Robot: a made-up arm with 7 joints.
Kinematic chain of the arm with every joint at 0, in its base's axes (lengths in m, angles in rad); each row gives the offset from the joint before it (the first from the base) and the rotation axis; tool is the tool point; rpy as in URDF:
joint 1: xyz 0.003 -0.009 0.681 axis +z
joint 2: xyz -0.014 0 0.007 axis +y
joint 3: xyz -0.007 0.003 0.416 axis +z
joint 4: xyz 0.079 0 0.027 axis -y
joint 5: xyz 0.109 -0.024 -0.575 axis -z
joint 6: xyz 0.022 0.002 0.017 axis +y
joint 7: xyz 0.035 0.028 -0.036 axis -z
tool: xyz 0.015 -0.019 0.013 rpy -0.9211 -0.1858 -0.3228
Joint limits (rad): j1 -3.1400..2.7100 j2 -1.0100..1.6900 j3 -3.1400..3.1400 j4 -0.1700..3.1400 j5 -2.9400..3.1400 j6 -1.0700..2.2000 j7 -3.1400..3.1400
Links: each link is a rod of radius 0.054 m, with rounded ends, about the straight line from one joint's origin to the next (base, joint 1, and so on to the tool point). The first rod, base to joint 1, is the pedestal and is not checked.
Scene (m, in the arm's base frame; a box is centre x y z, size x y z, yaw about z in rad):
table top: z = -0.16
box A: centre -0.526 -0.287 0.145 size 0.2 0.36 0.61 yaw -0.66
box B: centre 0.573 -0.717 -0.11 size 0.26 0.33 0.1 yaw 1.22
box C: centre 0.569 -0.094 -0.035 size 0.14 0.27 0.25 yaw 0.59
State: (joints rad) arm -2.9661 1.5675 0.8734 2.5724 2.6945 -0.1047 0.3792
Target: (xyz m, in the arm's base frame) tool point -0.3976 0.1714 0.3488
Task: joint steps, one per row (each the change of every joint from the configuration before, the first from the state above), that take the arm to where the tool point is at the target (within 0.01 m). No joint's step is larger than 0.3 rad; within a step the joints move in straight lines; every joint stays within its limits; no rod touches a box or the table.
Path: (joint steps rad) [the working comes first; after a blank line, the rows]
Joints at the target: -3.1400 0.9357 -0.2288 0.9086 2.7231 -0.3272 0.2752
Straight joint move there: touches box A.

1: 0.0472 -0.2404 -0.2583 -0.2786 -0.2317 -0.0574 0.0858
2: 0.0471 -0.2403 -0.2584 -0.2787 -0.2318 -0.0574 0.0859
3: -0.0670 -0.0378 -0.1464 -0.2766 0.1230 -0.0269 -0.0689
4: -0.0671 -0.0377 -0.1463 -0.2766 0.1231 -0.0270 -0.0689
5: -0.0670 -0.0378 -0.1464 -0.2766 0.1230 -0.0269 -0.0689
6: -0.0671 -0.0378 -0.1464 -0.2767 0.1230 -0.0269 -0.0690

